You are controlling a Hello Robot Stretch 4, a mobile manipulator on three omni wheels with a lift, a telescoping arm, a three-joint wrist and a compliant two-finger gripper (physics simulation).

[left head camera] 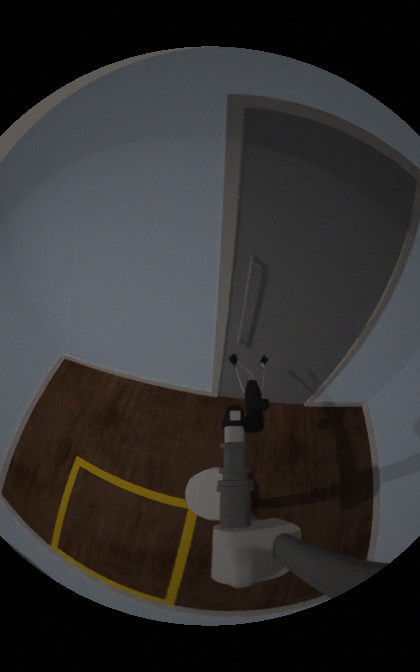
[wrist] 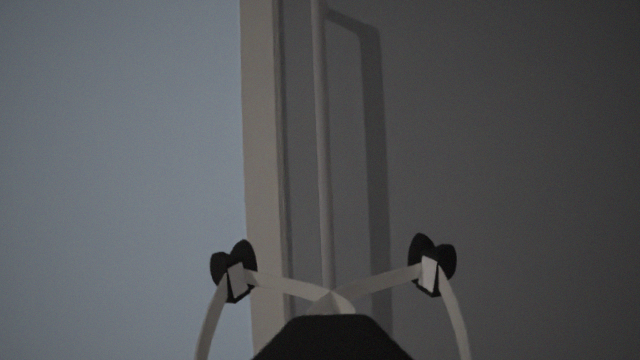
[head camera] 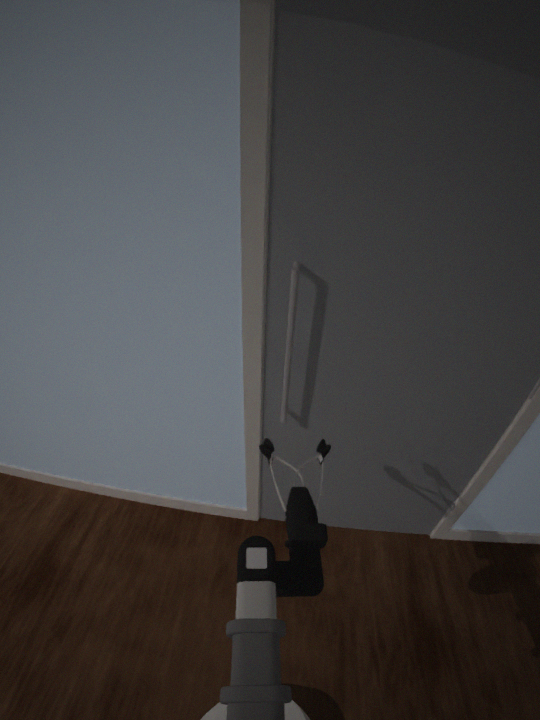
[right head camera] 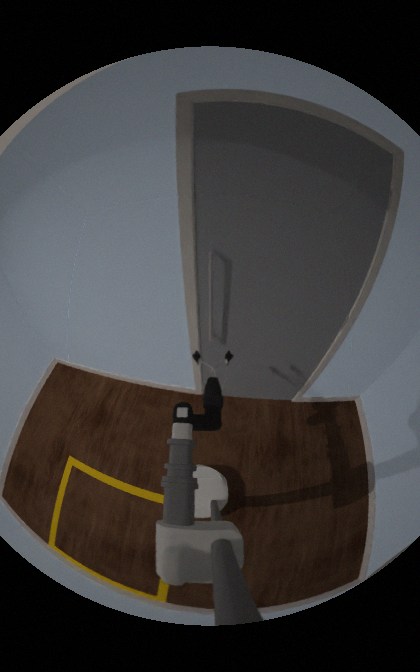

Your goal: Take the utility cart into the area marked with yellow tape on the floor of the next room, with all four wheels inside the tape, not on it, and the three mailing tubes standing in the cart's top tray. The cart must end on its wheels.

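Places are measured from the robot's base along level axes (x ahead, y left, z up), in millimetres.
Where they show: gripper, fingertip midpoint: (left head camera: 248, 354) (wrist: 332, 257) (head camera: 294, 440) (right head camera: 212, 351); robot's base at its link origin: (left head camera: 214, 492) (right head camera: 199, 490).
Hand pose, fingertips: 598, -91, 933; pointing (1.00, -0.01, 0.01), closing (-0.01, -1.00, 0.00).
Things, the pixels of their top centre, and the offset from my fingertips, as dx, dy, dz. "spot": a spot on its surface instead. Level surfaces: height alone.
- door's long upright bar handle at a spot on its surface: (wrist: 322, 150) spot: +211, +7, +101
- yellow tape outline at a spot on its surface: (left head camera: 125, 485) (right head camera: 114, 483) spot: -645, +792, -961
- Brown wood floor at its surface level: dz -961
My gripper (head camera: 295, 448) (left head camera: 249, 359) (right head camera: 213, 356) (wrist: 332, 257) is open and empty, its fingers wide apart. It is in front of the grey door (head camera: 395, 290) (left head camera: 320, 225) (right head camera: 290, 210) (wrist: 500, 150). The door's long upright bar handle (head camera: 289, 343) (left head camera: 246, 300) (right head camera: 210, 295) (wrist: 322, 150) stands above the fingertips in the head view and runs down between the fingers in the wrist view; I see no contact. The door is in its frame. The yellow tape outline (left head camera: 125, 485) (right head camera: 112, 482) lies on the floor at lower left. The utility cart and the mailing tubes do not show.
The pale door frame (head camera: 253, 261) (left head camera: 230, 225) (right head camera: 187, 225) (wrist: 262, 175) runs up left of the handle. A blue wall (head camera: 127, 261) (left head camera: 145, 260) (right head camera: 120, 260) (wrist: 120, 175) is left of it. Brown wood floor (head camera: 145, 581) (left head camera: 125, 425) (right head camera: 115, 425) lies below. Part of my base covers a tape corner in the left head view.
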